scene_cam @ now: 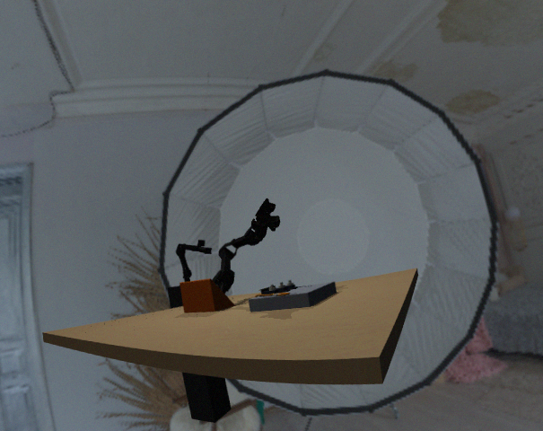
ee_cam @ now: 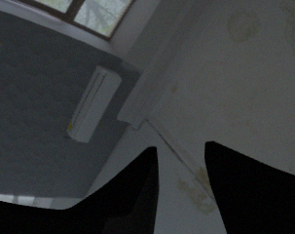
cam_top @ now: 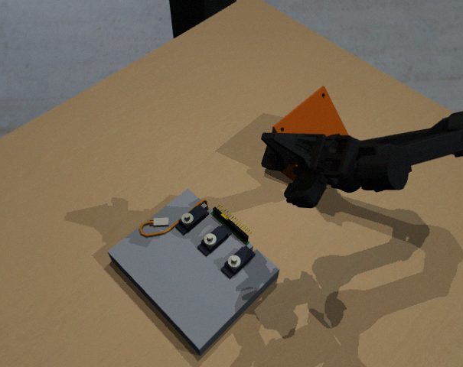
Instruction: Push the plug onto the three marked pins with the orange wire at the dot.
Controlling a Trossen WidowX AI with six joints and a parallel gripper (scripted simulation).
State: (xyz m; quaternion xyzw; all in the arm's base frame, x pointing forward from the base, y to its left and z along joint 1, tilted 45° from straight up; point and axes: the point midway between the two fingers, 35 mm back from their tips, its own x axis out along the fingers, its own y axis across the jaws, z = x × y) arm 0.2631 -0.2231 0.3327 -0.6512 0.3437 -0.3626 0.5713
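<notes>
Now: gripper tip 43 cm above the grey printed holder, 14 cm short of it and 10 cm to the left of it.
</notes>
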